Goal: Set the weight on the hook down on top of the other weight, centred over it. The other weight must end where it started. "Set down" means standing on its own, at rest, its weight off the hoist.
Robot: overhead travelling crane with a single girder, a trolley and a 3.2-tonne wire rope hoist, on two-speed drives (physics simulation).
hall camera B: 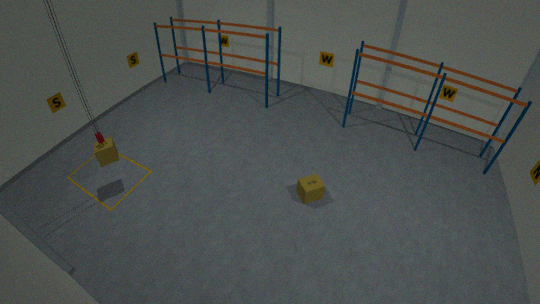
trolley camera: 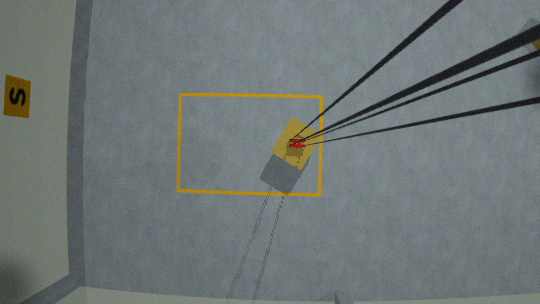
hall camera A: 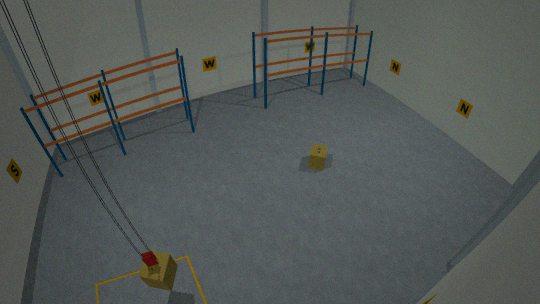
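The red hook block (hall camera A: 149,258) (hall camera B: 99,137) (trolley camera: 297,143) hangs on slanting ropes and is shut on a yellow weight (hall camera A: 167,270) (hall camera B: 107,154) (trolley camera: 285,142). The weight hangs upright above the floor, with its shadow apart from it in hall camera B. In the trolley camera it appears over the right part of the marked rectangle. The other yellow weight (hall camera A: 318,157) (hall camera B: 311,189) stands upright on the floor, well away from the hanging one. A small part of it (trolley camera: 537,44) shows at the right edge of the trolley camera. The hook's grip itself is too small to see clearly.
A yellow-outlined rectangle (hall camera A: 117,278) (hall camera B: 131,191) (trolley camera: 250,95) is marked on the floor near the S wall. Two blue and orange racks stand along the W wall: the left rack (hall camera A: 112,117) (hall camera B: 267,90) and the right rack (hall camera A: 265,90) (hall camera B: 430,112).
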